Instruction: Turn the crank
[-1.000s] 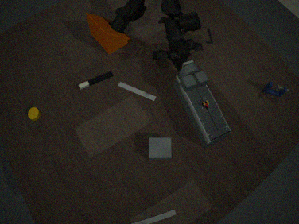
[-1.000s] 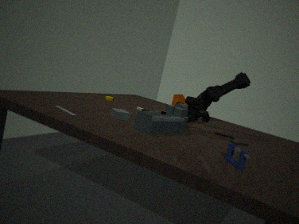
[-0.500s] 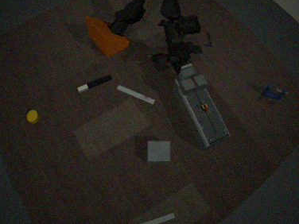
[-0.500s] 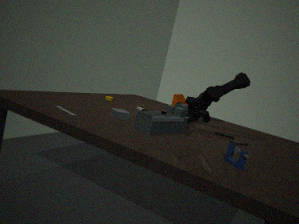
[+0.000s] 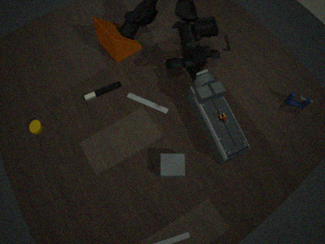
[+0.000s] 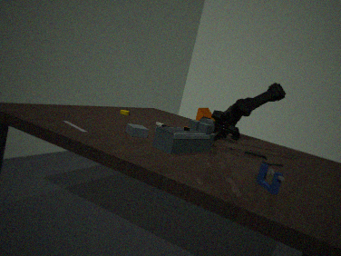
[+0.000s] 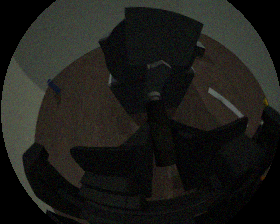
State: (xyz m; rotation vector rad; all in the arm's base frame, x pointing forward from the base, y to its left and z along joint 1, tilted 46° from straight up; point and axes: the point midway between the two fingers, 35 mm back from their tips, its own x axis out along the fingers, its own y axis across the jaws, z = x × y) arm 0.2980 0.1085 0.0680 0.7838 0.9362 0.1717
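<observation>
My gripper tip is now 170 mm short of the red pointer, 50 mm below it and 30 mm to the left of it. Also, from my gripper tip: grey block: 230 mm to the right, 200 mm ahead, 10 mm below; yellow disc: 580 mm to the right, 150 mm behind, 20 mm below; black-and-white marker: 310 mm to the right, 150 mm behind, 30 mm below.
</observation>
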